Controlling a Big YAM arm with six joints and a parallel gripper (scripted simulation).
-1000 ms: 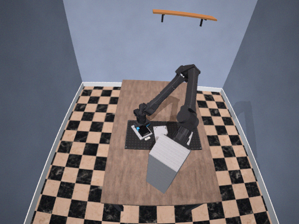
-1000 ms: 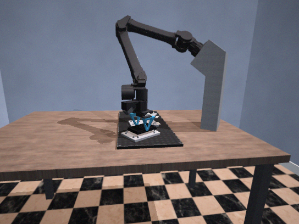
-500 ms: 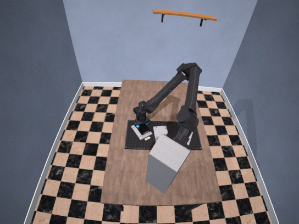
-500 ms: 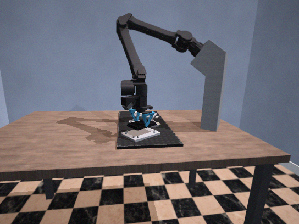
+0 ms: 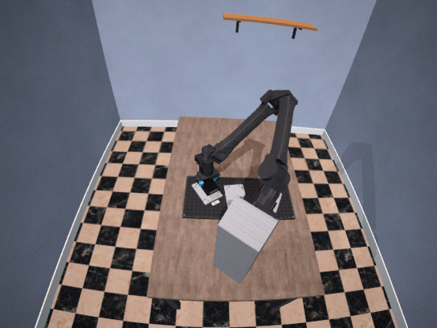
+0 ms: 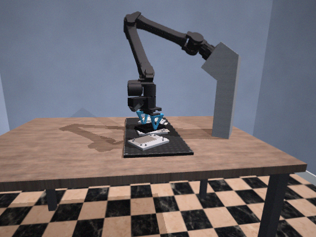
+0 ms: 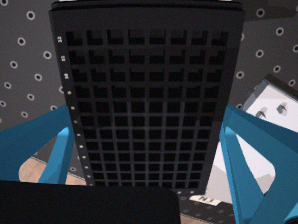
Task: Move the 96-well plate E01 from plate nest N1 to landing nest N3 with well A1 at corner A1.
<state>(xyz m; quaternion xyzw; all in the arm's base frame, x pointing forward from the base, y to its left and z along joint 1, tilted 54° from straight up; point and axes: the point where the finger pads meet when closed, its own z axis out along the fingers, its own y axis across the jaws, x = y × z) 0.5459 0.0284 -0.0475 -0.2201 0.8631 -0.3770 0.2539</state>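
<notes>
Right now my hand is 8 cm above the white nest. The rest, counted from my hand: nest label (9 cm behind, 2 cm to the right, 8 cm below); then black 96-well plate (1 cm below); then white well plate (18 cm behind, 33 cm to the right, 6 cm below).
</notes>
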